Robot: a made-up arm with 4 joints.
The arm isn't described. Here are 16 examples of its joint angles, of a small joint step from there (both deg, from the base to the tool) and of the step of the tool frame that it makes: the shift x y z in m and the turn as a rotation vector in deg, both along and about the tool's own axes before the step.
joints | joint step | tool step
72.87 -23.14 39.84 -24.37 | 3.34 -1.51 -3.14 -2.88 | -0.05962 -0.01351 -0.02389 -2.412 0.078 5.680
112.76 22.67 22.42 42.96 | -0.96 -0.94 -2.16 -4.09 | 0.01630 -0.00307 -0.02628 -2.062 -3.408 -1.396
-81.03 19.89 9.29 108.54 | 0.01 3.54 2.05 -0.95 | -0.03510 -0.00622 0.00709 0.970 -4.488 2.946
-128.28 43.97 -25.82 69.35 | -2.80 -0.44 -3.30 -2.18 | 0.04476 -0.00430 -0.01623 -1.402 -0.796 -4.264
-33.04 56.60 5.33 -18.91 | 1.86 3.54 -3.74 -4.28 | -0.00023 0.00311 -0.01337 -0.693 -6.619 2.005
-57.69 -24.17 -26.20 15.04 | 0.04 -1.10 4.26 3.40 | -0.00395 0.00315 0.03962 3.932 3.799 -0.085
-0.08 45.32 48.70 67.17 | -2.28 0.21 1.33 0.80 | -0.00070 -0.00364 0.01650 1.216 -1.420 -0.241
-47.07 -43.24 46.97 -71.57 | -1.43 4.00 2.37 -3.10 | 0.06433 0.01435 -0.01395 0.411 -7.114 -5.016
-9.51 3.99 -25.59 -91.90 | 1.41 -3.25 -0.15 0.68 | -0.00652 0.01359 0.04794 3.692 2.438 -0.001
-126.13 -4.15 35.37 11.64 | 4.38 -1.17 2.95 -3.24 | -0.02894 0.00161 0.00193 1.273 -0.228 2.477
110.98 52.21 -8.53 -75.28 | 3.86 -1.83 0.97 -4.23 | 0.02046 0.02449 0.04039 3.872 -2.357 -2.625
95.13 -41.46 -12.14 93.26 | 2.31 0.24 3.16 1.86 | -0.01294 -0.00348 -0.00062 -0.265 1.226 1.314
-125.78 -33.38 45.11 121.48 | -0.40 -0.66 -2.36 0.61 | 0.02073 0.00352 0.00632 0.572 1.243 -2.187
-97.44 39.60 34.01 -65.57 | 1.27 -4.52 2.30 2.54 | -0.01382 -0.00233 0.01950 -0.376 7.345 -1.115
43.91 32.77 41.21 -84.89 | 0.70 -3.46 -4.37 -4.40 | -0.05508 -0.01230 0.02545 1.696 -0.409 5.110
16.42 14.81 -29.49 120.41 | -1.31 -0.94 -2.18 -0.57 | 0.02276 0.00287 0.00596 0.510 0.818 -2.052
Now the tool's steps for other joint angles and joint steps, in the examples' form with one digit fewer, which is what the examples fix.
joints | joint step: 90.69 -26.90 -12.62 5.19 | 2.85 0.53 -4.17 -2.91
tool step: -0.0294 -0.0101 -0.0523 -5.17 -3.44 3.84
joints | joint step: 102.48 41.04 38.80 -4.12 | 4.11 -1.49 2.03 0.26
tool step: -0.0219 0.0090 0.0254 3.10 4.48 0.54
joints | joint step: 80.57 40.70 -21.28 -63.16 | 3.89 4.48 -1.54 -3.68
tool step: 0.0303 0.0087 -0.0050 1.08 -7.62 -0.44
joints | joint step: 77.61 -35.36 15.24 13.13 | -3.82 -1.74 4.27 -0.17
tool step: 0.0296 0.0038 0.0551 6.33 0.57 -3.61
